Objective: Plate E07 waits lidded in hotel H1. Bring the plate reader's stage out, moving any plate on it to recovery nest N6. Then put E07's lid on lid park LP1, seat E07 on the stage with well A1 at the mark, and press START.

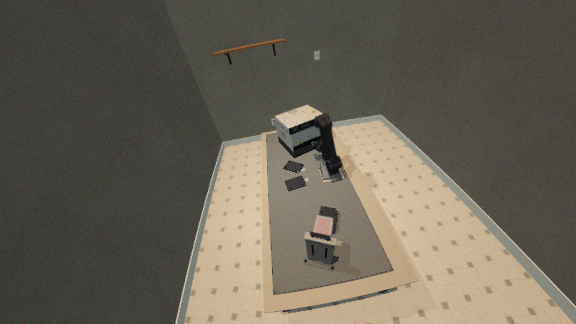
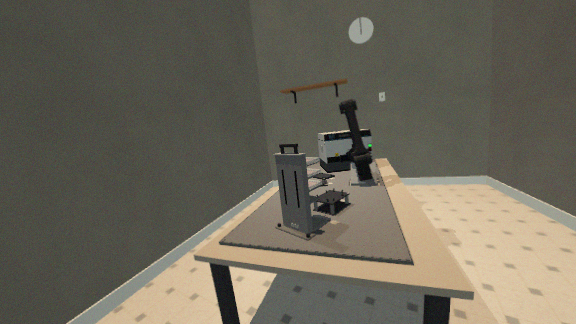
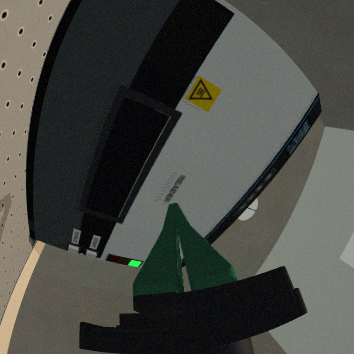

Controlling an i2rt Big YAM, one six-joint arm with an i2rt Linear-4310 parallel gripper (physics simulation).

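Places are measured from the arm's base along level axes (x ahead, y right, z down), in centimetres.
Pixels of known places: gripper, between the fingertips: (image 1: pixel 311 142) (image 2: pixel 348 154) (image 3: pixel 173 207); arm's base, origin of its link: (image 1: pixel 332 167) (image 2: pixel 364 172).
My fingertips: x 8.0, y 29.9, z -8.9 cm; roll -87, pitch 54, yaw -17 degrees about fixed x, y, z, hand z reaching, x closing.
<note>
For each thing: its top centre in the pictures, then the offset to it from my fingertips. "pt": a spot on its surface instead.
- plate reader, centre of its top: (image 3: pixel 220 160) (image 2: pixel 341 131) (image 1: pixel 299 115) dy +24.5, dx +3.7, dz -17.9 cm
- dark slot frame, a spot on its surface: (image 3: pixel 100 214) pt dy +9.2, dx -8.4, dz +4.4 cm
- raised black platform, centre of its top: (image 2: pixel 330 193) (image 1: pixel 327 216) dy -72.7, dx +13.4, dz +8.0 cm
My gripper (image 3: pixel 173 207) (image 1: pixel 314 144) is shut and empty, its green fingertips pointing at the white front of the plate reader (image 3: pixel 200 145) (image 1: pixel 300 117) (image 2: pixel 335 150). They appear short of it; the exact gap cannot be told. A dark slot frame (image 3: pixel 100 214) is on the reader front, and no stage shows outside it. Two small buttons (image 3: pixel 73 248) (image 3: pixel 91 254) sit beside a lit green status light (image 3: pixel 134 263); their labels are too blurred to read. Hotel H1 (image 1: pixel 320 250) (image 2: pixel 292 195) holds several plates; the top one (image 1: pixel 323 226) looks pink. Which is E07 cannot be told.
A raised black platform (image 1: pixel 328 212) (image 2: pixel 332 196) stands beside the hotel. Two flat black holders (image 1: pixel 293 166) (image 1: pixel 295 183) lie between hotel and reader; their labels are unreadable. The dark arm (image 1: pixel 327 142) (image 2: pixel 355 130) rises near the table's right edge. A wooden shelf (image 1: pixel 249 47) (image 2: pixel 315 86) is on the wall.
</note>
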